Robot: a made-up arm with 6 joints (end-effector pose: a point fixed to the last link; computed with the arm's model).
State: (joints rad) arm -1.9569 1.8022 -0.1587 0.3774 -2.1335 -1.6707
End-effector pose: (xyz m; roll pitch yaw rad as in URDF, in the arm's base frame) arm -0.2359 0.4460 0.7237 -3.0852 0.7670 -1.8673
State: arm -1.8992 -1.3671 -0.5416 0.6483 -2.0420 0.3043
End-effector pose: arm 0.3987 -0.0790 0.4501 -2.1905 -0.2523 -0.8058
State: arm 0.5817 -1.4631 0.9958 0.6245 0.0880 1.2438
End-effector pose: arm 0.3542 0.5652 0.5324 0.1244 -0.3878 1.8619
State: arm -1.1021 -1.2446 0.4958 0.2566 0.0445 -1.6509
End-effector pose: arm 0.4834 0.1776 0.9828 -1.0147 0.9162 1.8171
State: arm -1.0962 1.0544 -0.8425 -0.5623 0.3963 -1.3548
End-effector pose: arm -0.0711 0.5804 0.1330 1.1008 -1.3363 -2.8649
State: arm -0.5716 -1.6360 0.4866 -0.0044 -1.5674 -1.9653
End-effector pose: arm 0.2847 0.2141 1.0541 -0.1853 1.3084 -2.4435
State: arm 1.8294 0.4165 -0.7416 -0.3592 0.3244 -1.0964
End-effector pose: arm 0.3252 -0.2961 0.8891 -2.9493 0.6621 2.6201
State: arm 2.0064 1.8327 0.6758 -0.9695 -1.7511 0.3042
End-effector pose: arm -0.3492 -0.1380 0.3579 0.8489 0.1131 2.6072
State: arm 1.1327 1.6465 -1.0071 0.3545 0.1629 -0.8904
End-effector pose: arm -0.2821 -0.2182 0.5924 3.0980 -0.5394 1.6188
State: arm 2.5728 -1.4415 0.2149 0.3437 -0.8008 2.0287
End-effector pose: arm 0.4381 0.1817 0.1708 2.1452 0.9803 -2.9076
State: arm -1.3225 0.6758 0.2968 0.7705 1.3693 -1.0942
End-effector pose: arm 0.1226 0.7493 0.6746 0.2258 0.5197 -2.7318
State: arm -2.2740 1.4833 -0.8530 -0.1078 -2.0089 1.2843
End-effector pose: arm -0.1410 0.6109 0.7576 -2.2685 -0.2622 1.4720
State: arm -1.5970 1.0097 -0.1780 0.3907 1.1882 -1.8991
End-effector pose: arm -0.0302 0.7930 0.6565 0.3613 -0.1896 -2.8592
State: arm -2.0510 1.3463 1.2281 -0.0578 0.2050 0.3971
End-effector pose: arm -0.1749 0.1058 0.9965 2.6472 -0.3900 1.6775
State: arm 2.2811 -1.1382 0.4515 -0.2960 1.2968 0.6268
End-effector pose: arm 0.6071 0.1791 0.3222 -1.6717 0.5033 2.0010
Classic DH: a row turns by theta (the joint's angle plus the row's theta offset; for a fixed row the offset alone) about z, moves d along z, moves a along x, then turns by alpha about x. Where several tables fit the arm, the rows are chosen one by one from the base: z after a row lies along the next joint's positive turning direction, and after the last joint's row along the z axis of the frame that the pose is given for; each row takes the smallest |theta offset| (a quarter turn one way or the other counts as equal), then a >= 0, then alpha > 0; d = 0 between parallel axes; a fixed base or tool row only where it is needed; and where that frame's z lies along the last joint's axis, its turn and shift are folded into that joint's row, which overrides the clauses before.
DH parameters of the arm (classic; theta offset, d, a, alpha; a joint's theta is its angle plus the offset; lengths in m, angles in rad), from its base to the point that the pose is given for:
base (fixed): 1.5708 0.5943 0.1865 -1.5708
joint 1: -1.5708 -0.0745 0.023 -1.5708
joint 2: -1.0243 0.0319 -0.2022 -1.3811
joint 3: 0.2089 -0.1678 -0.3237 -0.9244
joint 4: -1.0469 0.0074 0.0536 -2.1434
joint 5: 0.9921 -0.1025 0.0656 1.7416
joint 6: -0.0691 -0.0803 -0.0081 -0.8625
tool (fixed): -3.1263 0.044 0 0

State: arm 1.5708 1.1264 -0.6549 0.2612 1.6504 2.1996
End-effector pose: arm -0.0078 -0.3193 0.7796 -2.4695 -0.4937 -1.1608
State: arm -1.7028 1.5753 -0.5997 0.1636 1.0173 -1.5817
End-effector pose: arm -0.3358 0.6430 0.5253 0.6017 -0.2768 -1.9965
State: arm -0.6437 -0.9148 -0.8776 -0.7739 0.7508 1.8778
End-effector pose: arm 0.5799 -0.1171 0.4988 0.5310 0.4422 -1.2324
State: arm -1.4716 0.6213 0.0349 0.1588 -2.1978 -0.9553
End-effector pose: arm 0.2312 0.5991 0.6324 -3.0238 -0.0774 2.9561
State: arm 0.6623 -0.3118 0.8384 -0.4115 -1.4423 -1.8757
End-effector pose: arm 0.3962 0.4232 0.2593 -0.0156 -0.6832 -2.6281
